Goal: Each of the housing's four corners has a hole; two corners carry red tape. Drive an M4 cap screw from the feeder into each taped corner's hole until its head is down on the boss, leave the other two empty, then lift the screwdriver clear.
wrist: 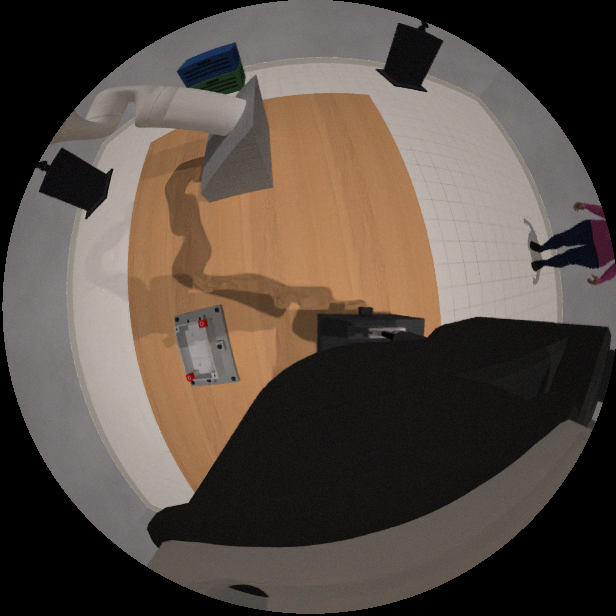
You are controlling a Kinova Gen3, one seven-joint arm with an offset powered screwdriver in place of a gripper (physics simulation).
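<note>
The grey housing point(206, 345) lies flat on the wooden table at lower left. Red tape marks two of its corners, one at the upper middle point(202, 323) and one at the lower left point(189, 376). The other two corners show no tape. The black screwdriver body point(390, 436) fills the lower right of the view and hides its own tip. A dark feeder block point(370, 330) sits just above it, right of the housing. The tool is well to the right of the housing. No screw is visible in any hole.
The arm's grey base point(238, 155) and pale links point(172, 109) stand at the table's far side. A blue and green crate point(212, 68) sits beyond. Black boxes stand at top point(410, 54) and left point(74, 181). A person point(574, 244) stands at right.
</note>
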